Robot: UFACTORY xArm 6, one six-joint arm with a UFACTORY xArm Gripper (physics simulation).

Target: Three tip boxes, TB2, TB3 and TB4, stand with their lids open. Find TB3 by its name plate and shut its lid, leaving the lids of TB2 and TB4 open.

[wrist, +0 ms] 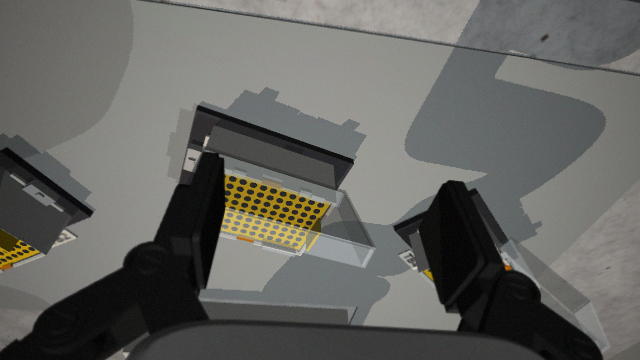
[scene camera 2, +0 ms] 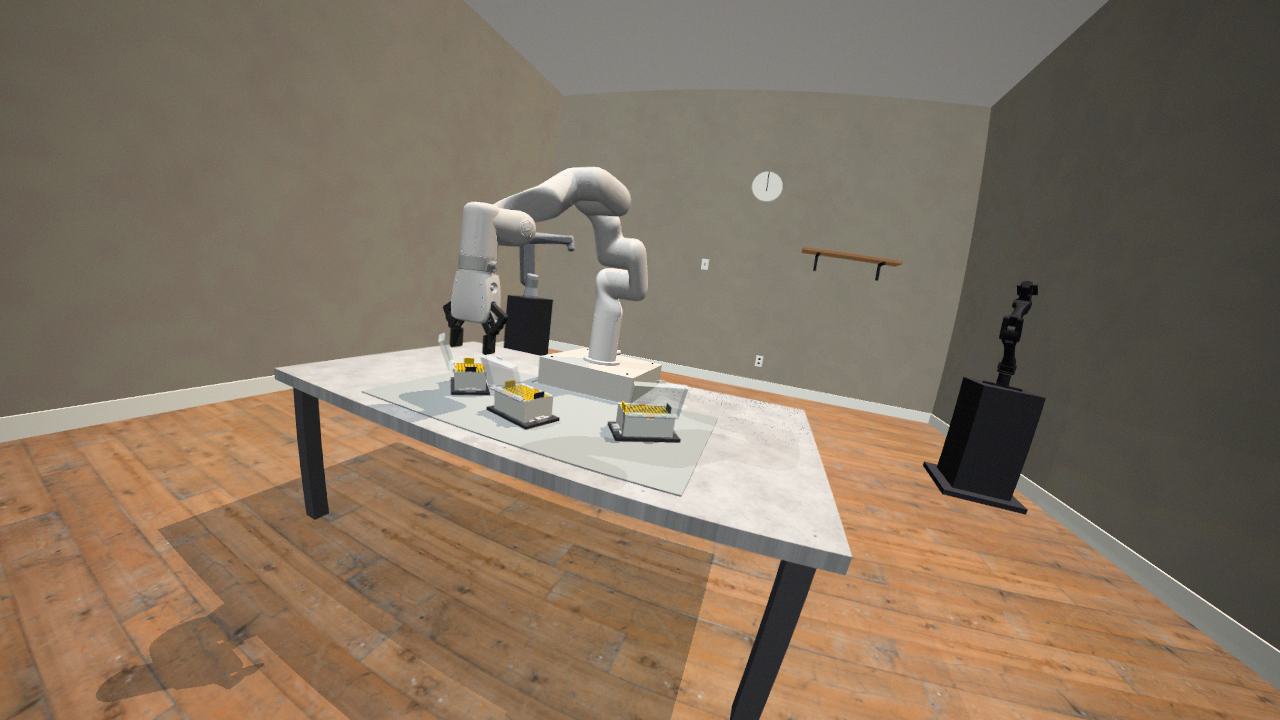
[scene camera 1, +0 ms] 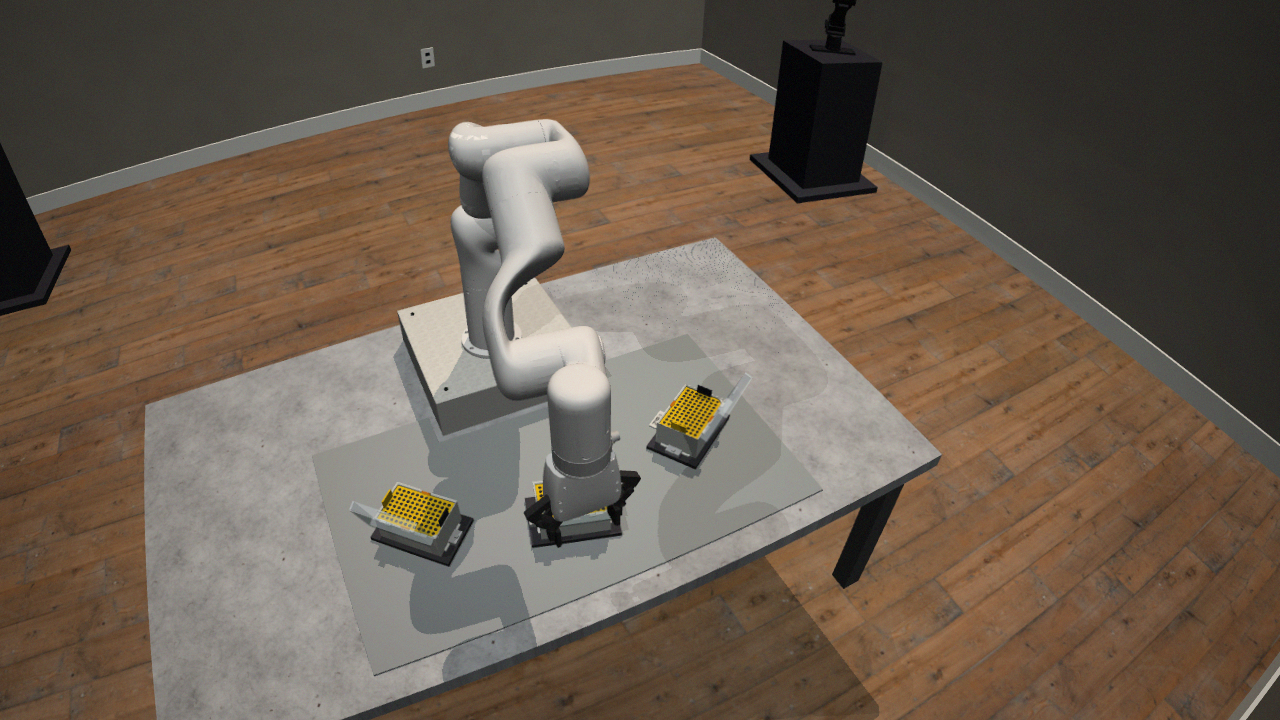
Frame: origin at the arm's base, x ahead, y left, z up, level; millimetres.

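Seen in the pictures: gripper, fingertip midpoint: [wrist: 331, 193] [scene camera 2: 471, 350] [scene camera 1: 584, 529]; arm's base, link origin: [scene camera 2: 601, 361].
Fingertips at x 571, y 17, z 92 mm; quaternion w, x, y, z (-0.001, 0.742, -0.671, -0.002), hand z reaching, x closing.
Offsets run from my fingertips to a thing's top centre. "spot": to the spot under its first point. Level surfaces: height alone.
The middle tip box, TB3, [scene camera 1: 581, 530] [scene camera 2: 525, 407] [wrist: 275, 200] has its clear lid @(81 mm back, 11 mm left, 19 mm down) [scene camera 2: 501, 369] [wrist: 345, 250] up; its name plate does not show. TB4 @(211 mm back, 233 mm right, 106 mm down) [scene camera 1: 418, 521] [scene camera 2: 468, 378] [wrist: 419, 250] is at the left in both scene views, with its lid @(148 mm back, 280 mm right, 19 mm down) [scene camera 1: 361, 511] [scene camera 2: 444, 351] [wrist: 555, 290] open; its name plate @(spot: 255 mm back, 196 mm right, 170 mm down) [wrist: 409, 260] is partly readable. TB2 @(277 mm back, 288 mm left, 106 mm down) [scene camera 1: 691, 416] [scene camera 2: 646, 423] [wrist: 30, 212] is at the right in both scene views, its lid @(217 mm back, 339 mm left, 19 mm down) [scene camera 1: 739, 392] [scene camera 2: 669, 398] open. My gripper [scene camera 1: 586, 517] [scene camera 2: 472, 343] [wrist: 331, 193] is open and empty above the middle box; the left finger in the wrist view covers one box end.
The boxes stand on a grey mat @(172 mm down) [scene camera 1: 447, 617] [scene camera 2: 671, 470] on the table @(176 mm down) [scene camera 1: 223, 537] [scene camera 2: 769, 501]. The arm's base block [scene camera 1: 483, 402] [scene camera 2: 581, 376] is behind them. TB4 stands beyond the right finger in the wrist view, which hides part of it.
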